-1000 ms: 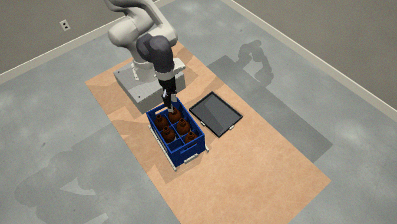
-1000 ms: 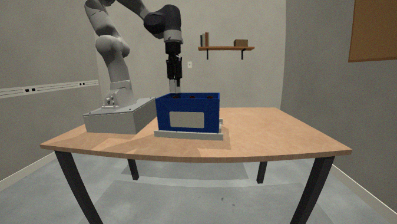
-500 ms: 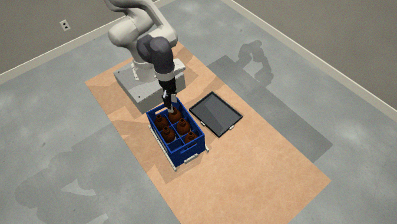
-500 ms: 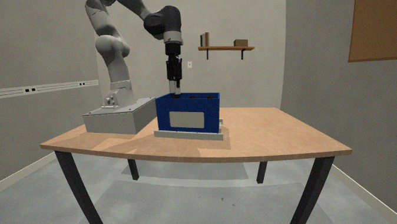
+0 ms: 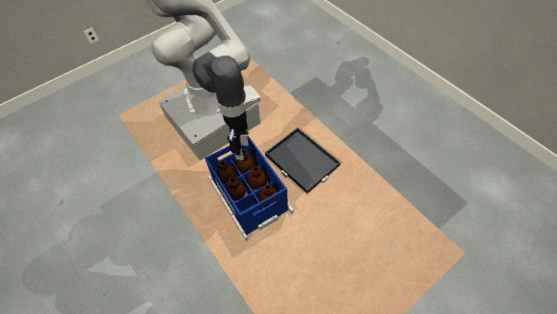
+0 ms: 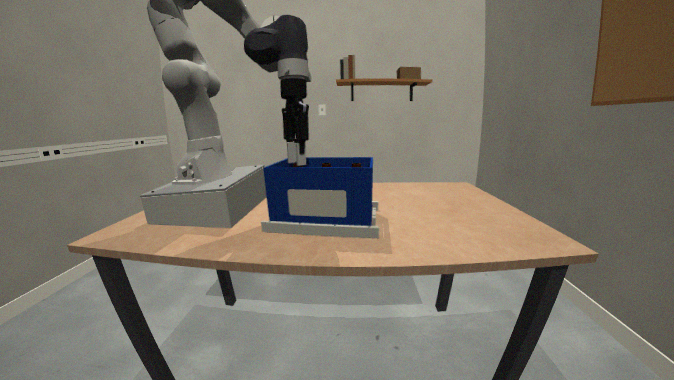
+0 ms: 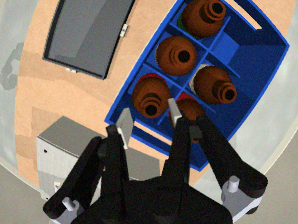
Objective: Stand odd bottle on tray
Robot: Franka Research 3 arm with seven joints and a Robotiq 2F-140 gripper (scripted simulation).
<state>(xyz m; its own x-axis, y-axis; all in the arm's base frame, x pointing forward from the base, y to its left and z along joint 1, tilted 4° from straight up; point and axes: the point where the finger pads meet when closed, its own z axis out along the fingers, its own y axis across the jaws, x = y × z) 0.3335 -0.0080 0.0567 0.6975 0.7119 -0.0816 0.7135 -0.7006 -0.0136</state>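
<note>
Right now the bottle is 110 mm below my hand, 80 mm to the right of it and 10 mm ahead of it. Also, from my hand: blue crate: 110 mm below, 90 mm ahead, 40 mm to the right; then dark grey tray: 230 mm to the left, 180 mm below, 60 mm ahead.
</note>
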